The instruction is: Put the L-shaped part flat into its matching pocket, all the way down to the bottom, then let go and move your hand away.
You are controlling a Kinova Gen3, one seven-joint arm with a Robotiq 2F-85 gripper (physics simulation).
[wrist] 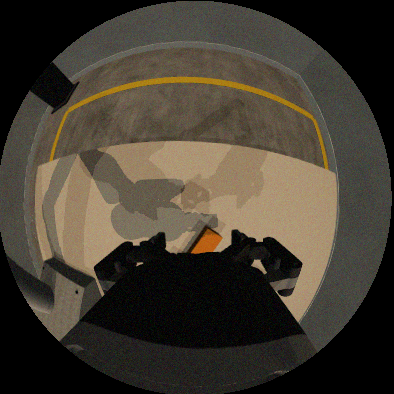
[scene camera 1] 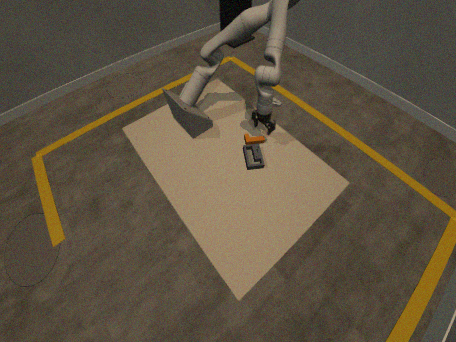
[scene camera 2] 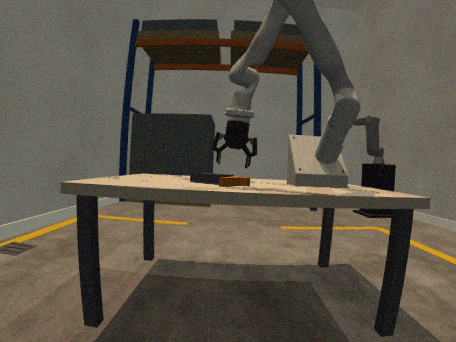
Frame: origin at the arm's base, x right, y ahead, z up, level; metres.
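Where they show: gripper, fingertip midpoint: (wrist: 197,238) (scene camera 1: 262,130) (scene camera 2: 232,166); arm's base at its link origin: (scene camera 1: 186,102) (scene camera 2: 324,156).
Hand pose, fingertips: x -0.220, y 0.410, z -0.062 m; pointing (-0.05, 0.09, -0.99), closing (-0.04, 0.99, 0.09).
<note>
Things, the pixels of their centre, and the offset from my fingertips.
- orange L-shaped part at the middle of its body: (wrist: 188,251) (scene camera 2: 235,181) (scene camera 1: 254,138) dx +0.041, dy -0.013, dz -0.053 m
- dark grey fixture at the middle of its body: (scene camera 2: 211,178) (scene camera 1: 253,156) dx +0.137, dy +0.072, dz -0.050 m
The orange L-shaped part (scene camera 1: 256,140) (scene camera 2: 234,182) (wrist: 207,242) lies flat on the table beside the dark fixture, outside its pocket. In the wrist view one end of it shows between the fingertips, and the rest is hidden behind the gripper body. The dark grey fixture (scene camera 1: 246,160) (scene camera 2: 205,177) lies on the table with its L-shaped pocket facing up and empty; it does not show in the wrist view. My gripper (scene camera 1: 263,129) (scene camera 2: 233,164) (wrist: 197,238) is open and empty, pointing down, above the table and apart from the part.
The table top (scene camera 1: 215,200) (scene camera 2: 125,189) (wrist: 290,200) is pale. The arm's slanted grey base mount (scene camera 1: 192,121) (scene camera 2: 317,178) (wrist: 67,300) stands on it. A blue and orange shelf rack (scene camera 2: 129,90) stands behind the table, with a dark grey panel (scene camera 2: 172,145) below its shelves.
</note>
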